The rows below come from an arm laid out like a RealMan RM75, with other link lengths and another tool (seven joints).
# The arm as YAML. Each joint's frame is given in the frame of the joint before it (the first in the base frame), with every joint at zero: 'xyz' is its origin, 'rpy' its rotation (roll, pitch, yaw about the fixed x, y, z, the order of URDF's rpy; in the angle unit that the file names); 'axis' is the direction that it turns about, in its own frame. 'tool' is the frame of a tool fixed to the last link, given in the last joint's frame.
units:
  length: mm
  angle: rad
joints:
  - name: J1
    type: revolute
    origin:
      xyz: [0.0, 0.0, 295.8]
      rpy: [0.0, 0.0, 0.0]
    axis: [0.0, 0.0, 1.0]
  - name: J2
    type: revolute
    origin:
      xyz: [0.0, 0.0, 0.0]
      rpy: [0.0, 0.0, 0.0]
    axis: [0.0, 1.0, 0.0]
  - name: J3
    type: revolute
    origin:
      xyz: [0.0, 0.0, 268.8]
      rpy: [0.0, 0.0, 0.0]
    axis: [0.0, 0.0, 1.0]
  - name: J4
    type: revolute
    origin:
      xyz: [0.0, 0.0, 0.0]
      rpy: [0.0, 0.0, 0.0]
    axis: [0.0, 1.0, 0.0]
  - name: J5
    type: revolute
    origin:
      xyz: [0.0, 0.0, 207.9]
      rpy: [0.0, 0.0, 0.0]
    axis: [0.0, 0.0, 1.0]
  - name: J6
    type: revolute
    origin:
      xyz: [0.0, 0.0, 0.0]
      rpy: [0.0, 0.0, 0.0]
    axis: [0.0, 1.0, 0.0]
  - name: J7
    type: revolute
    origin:
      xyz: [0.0, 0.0, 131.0]
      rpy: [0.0, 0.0, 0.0]
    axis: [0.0, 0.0, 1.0]
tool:
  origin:
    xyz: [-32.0, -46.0, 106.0]
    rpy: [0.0, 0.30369, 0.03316]
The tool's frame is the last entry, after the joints.
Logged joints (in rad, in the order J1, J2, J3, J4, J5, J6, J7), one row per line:
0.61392, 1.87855, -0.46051, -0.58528, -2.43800, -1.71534, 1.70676
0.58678, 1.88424, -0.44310, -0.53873, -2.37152, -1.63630, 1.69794
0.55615, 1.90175, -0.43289, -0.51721, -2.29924, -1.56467, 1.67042
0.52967, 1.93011, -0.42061, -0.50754, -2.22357, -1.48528, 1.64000
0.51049, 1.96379, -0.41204, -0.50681, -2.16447, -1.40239, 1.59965
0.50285, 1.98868, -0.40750, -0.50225, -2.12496, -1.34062, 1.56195
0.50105, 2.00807, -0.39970, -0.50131, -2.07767, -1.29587, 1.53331
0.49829, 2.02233, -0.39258, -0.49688, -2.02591, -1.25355, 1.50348
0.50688, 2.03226, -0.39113, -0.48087, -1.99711, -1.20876, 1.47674
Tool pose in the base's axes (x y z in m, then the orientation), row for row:
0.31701, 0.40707, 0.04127, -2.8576, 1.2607, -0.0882
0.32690, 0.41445, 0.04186, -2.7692, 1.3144, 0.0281
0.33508, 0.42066, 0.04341, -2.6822, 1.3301, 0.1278
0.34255, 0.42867, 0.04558, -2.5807, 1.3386, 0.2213
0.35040, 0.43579, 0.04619, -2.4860, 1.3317, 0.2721
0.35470, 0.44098, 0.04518, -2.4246, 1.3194, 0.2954
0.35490, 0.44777, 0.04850, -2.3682, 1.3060, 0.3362
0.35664, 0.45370, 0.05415, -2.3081, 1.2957, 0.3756
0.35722, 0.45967, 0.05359, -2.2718, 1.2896, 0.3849
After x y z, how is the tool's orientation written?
As a rotation vector, in radians.
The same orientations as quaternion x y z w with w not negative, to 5 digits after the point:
-0.91452, 0.40346, -0.02823, 0.00850
-0.90271, 0.42847, 0.00916, 0.03807
-0.89273, 0.44270, 0.04254, 0.07243
-0.87949, 0.45619, 0.07542, 0.11275
-0.86702, 0.46444, 0.09490, 0.15353
-0.85884, 0.46736, 0.10464, 0.18173
-0.85022, 0.46887, 0.12070, 0.20667
-0.83980, 0.47144, 0.13666, 0.23195
-0.83350, 0.47314, 0.14122, 0.24793

